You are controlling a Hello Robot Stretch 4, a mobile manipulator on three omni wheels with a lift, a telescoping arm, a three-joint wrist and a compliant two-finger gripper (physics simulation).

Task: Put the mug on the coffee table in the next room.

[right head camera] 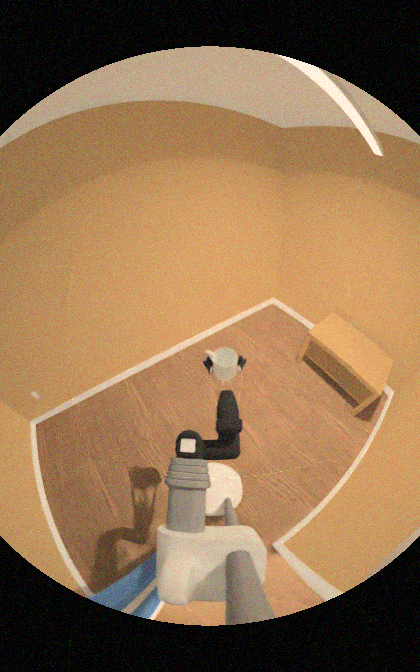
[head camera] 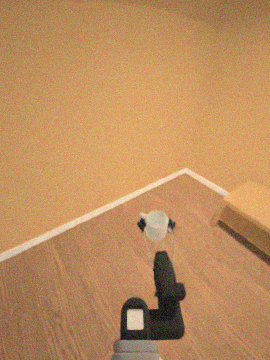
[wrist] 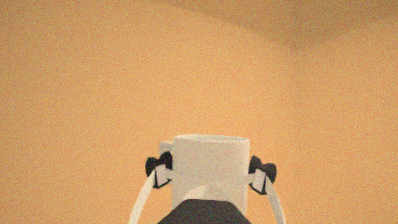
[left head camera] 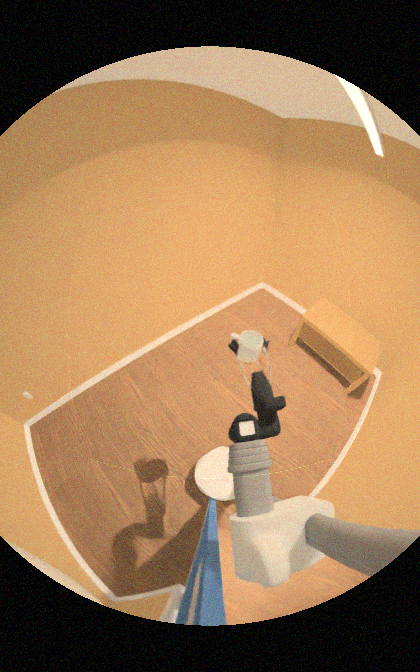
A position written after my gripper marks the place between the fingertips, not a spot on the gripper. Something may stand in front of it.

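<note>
I can see my gripper [left head camera: 247,338] and a wooden coffee table [left head camera: 344,343]. There's my gripper [right head camera: 223,356] again, with a white mug [right head camera: 224,359] and the wooden coffee table [right head camera: 358,365] in view too. You'd also see my gripper [head camera: 155,219]. And here are my gripper [wrist: 209,165] and the white mug [wrist: 210,158] as well.
</note>
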